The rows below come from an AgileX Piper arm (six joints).
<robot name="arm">
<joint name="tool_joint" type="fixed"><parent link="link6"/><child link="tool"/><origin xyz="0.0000 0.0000 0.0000" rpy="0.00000 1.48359 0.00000"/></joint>
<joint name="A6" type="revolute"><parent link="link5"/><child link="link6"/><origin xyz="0.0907 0.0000 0.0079" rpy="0.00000 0.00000 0.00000"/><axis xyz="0.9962 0 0.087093"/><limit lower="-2.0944" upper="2.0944"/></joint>
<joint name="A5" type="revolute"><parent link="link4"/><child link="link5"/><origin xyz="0.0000 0.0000 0.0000" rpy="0.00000 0.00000 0.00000"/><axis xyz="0 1 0"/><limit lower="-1.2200" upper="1.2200"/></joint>
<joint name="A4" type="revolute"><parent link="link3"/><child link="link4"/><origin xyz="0.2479 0.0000 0.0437" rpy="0.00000 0.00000 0.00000"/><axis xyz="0.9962 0 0.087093"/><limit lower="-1.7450" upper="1.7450"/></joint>
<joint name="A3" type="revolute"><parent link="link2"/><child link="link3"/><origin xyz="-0.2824 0.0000 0.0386" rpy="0.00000 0.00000 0.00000"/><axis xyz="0 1 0"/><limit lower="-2.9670" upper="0.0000"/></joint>
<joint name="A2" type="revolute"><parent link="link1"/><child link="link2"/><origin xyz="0.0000 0.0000 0.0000" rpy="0.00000 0.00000 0.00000"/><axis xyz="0 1 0"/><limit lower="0.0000" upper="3.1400"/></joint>
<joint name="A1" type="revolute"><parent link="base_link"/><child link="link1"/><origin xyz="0.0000 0.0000 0.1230" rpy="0.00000 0.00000 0.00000"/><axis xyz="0 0 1"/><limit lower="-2.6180" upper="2.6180"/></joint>
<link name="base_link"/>
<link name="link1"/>
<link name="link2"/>
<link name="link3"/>
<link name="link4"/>
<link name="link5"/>
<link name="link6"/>
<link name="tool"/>
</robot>
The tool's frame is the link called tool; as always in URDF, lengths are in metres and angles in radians.
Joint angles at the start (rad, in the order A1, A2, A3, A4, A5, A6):
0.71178, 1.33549, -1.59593, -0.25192, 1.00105, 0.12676
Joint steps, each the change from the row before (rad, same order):
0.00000, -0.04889, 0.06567, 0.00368, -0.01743, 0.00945
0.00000, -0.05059, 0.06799, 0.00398, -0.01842, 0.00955
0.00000, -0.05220, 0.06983, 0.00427, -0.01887, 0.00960
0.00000, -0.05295, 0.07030, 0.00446, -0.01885, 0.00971
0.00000, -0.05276, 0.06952, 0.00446, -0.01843, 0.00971
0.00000, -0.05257, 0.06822, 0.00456, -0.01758, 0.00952
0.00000, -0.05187, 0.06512, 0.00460, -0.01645, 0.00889
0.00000, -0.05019, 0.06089, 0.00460, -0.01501, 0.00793
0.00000, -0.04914, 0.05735, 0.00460, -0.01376, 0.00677
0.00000, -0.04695, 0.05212, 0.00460, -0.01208, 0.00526
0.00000, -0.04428, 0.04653, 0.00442, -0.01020, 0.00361
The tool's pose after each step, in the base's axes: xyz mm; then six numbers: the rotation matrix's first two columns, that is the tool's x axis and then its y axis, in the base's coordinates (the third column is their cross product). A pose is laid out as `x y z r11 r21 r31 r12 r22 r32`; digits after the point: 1 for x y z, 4 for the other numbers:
208.6 155.4 454.0 -0.4495 -0.3920 -0.8027 -0.5165 0.8472 -0.1245
199.0 147.7 447.5 -0.4532 -0.3847 -0.8041 -0.5170 0.8483 -0.1145
189.0 139.8 440.0 -0.4571 -0.3771 -0.8055 -0.5175 0.8493 -0.1040
179.0 131.9 431.9 -0.4610 -0.3690 -0.8070 -0.5179 0.8504 -0.0930
169.1 124.1 423.1 -0.4651 -0.3607 -0.8085 -0.5180 0.8515 -0.0819
159.3 116.4 413.8 -0.4691 -0.3520 -0.8099 -0.5179 0.8525 -0.0706
149.8 108.9 404.6 -0.4723 -0.3429 -0.8120 -0.5177 0.8535 -0.0594
140.7 101.7 395.5 -0.4745 -0.3338 -0.8145 -0.5175 0.8543 -0.0486
132.0 94.9 386.7 -0.4756 -0.3246 -0.8176 -0.5175 0.8548 -0.0384
123.9 88.4 378.5 -0.4752 -0.3157 -0.8213 -0.5179 0.8550 -0.0291
116.3 82.5 371.1 -0.4734 -0.3075 -0.8254 -0.5186 0.8548 -0.0210

